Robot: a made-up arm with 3 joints. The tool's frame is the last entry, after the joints.
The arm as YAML. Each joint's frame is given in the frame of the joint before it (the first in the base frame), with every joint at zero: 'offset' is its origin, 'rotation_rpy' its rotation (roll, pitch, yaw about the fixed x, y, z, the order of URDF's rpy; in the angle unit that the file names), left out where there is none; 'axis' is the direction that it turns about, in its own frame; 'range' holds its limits. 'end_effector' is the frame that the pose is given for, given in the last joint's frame.
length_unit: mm
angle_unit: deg
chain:
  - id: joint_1
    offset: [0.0, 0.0, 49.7]
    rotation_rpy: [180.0, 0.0, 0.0]
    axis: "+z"
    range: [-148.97, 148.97]
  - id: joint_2
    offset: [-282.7, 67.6, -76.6]
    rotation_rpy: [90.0, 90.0, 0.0]
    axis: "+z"
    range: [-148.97, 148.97]
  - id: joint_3
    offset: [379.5, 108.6, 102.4]
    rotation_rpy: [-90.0, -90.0, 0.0]
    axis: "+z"
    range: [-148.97, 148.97]
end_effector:
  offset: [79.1, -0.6, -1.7]
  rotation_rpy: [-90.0, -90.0, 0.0]
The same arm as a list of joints. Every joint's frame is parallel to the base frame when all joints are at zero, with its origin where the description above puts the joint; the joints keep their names.
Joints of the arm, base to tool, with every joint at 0 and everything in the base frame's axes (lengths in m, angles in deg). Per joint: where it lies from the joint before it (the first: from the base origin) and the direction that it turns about. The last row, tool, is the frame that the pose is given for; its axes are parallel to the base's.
joint_1: xyz 0 0 0.0497 axis 0 0 -1
joint_2: xyz -0.2827 -0.0676 0.0766 axis 0 1 0
joint_3: xyz 0.1086 0.1024 0.3795 axis 1 0 0
tool: xyz -0.0017 0.0791 -0.0006
Joint limits (deg, base to tool): -148.97..148.97 -148.97..148.97 -148.97..148.97

